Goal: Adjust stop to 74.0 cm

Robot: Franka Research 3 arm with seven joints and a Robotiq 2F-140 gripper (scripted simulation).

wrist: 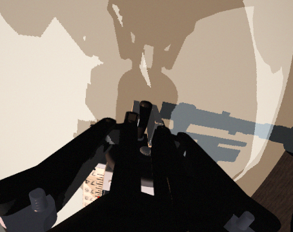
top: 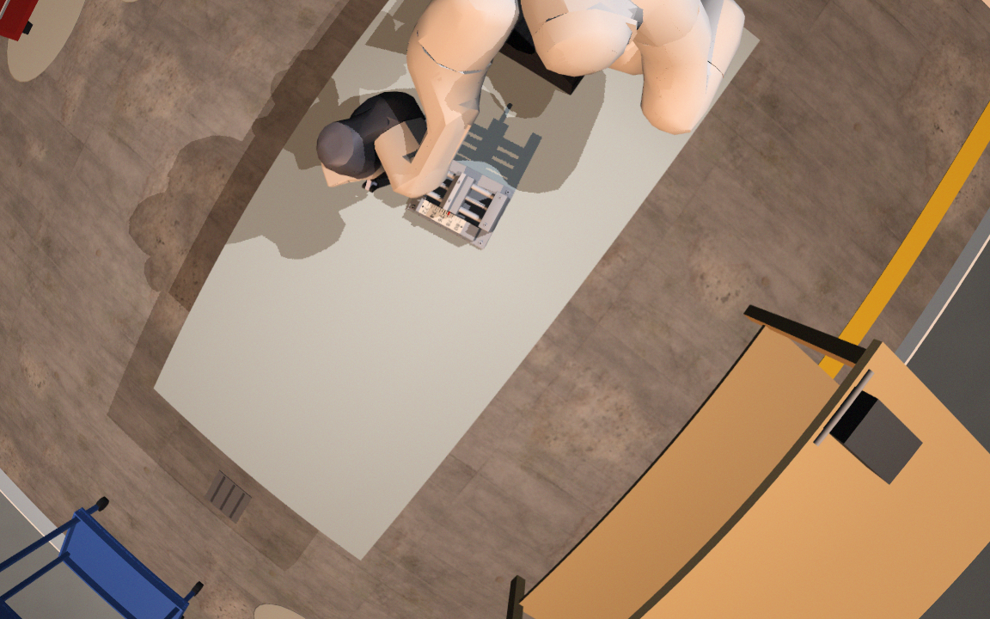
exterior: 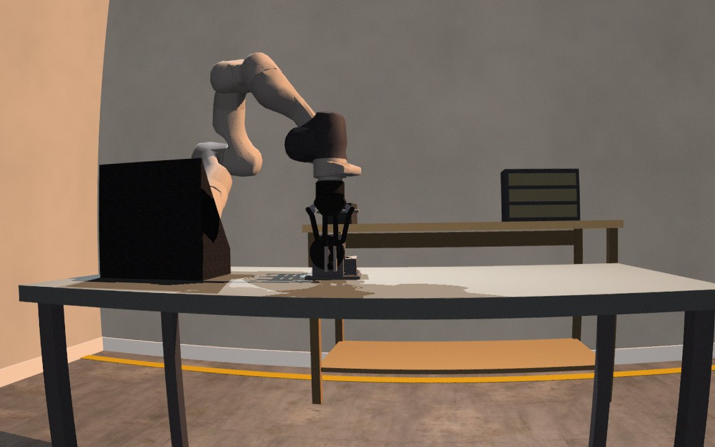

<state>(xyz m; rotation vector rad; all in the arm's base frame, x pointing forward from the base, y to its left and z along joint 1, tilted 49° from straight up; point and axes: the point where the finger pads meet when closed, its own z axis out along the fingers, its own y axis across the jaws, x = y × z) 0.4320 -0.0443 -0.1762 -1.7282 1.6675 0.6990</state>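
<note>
The black handwheel lies 2 cm to the left of my hand and 1 cm below it.
</note>
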